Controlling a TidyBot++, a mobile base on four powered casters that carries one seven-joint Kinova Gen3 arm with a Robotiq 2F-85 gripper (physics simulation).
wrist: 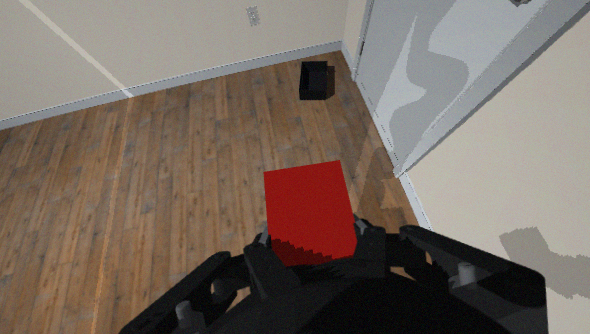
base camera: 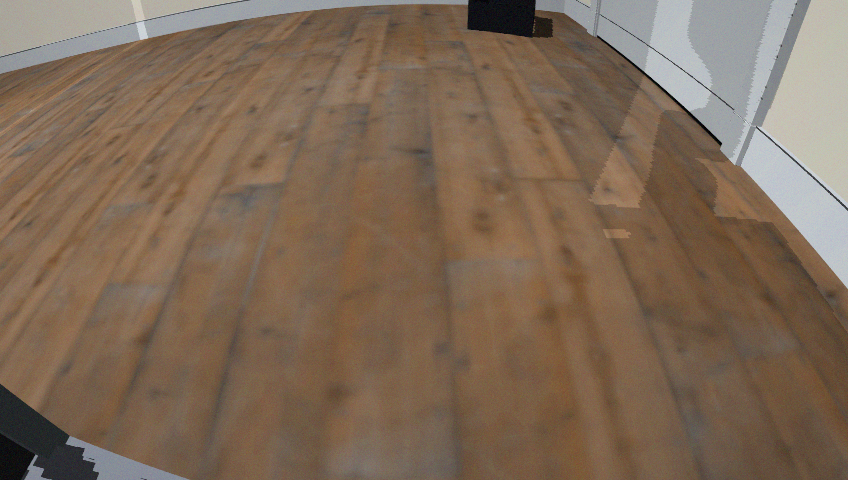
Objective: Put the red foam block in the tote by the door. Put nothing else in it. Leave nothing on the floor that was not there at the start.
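Note:
The red foam block is held between the fingers of my gripper in the wrist view. The gripper is shut on it, one finger on each side, with the block up above the floor. The black tote stands on the floor near the far corner, beside the door. The tote is open at the top, and its inside looks dark; the block is well apart from it. The gripper and the block do not show in the base camera view.
The wooden floor runs from the base to the tote. The far wall with its white baseboard is behind the tote. The right wall runs along the right side. Part of the base's own frame shows at the lower left of the base camera view.

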